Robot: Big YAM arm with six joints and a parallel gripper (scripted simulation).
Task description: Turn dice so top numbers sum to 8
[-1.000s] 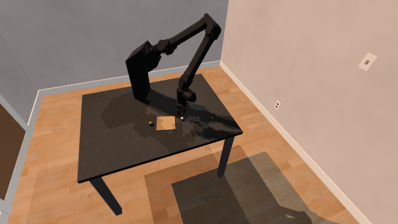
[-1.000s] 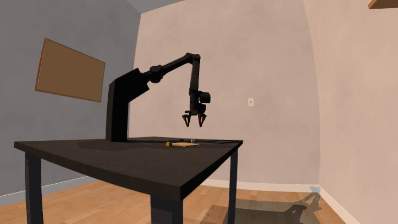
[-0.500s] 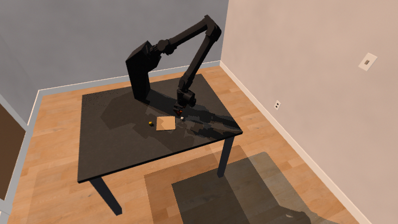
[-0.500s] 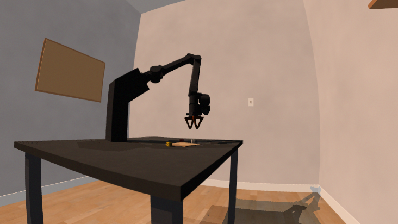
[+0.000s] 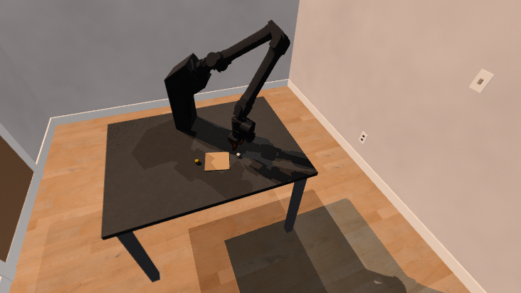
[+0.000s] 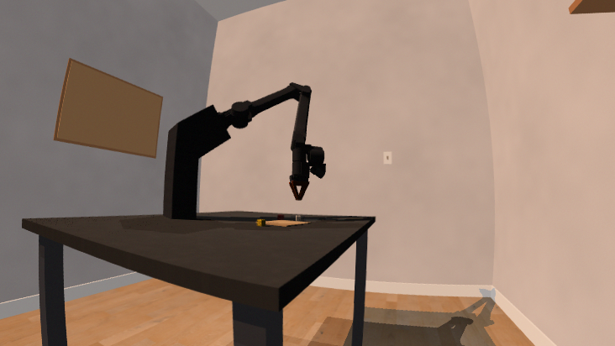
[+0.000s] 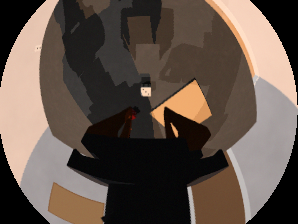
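My gripper is now 8 cm above the white die. From my hand the other things lie so: yellow die: 24 cm to the right, 8 cm below; tan mat: 12 cm to the right, 9 cm below, 1 cm ahead; red die: 8 cm below, 8 cm behind, 1 cm to the right.
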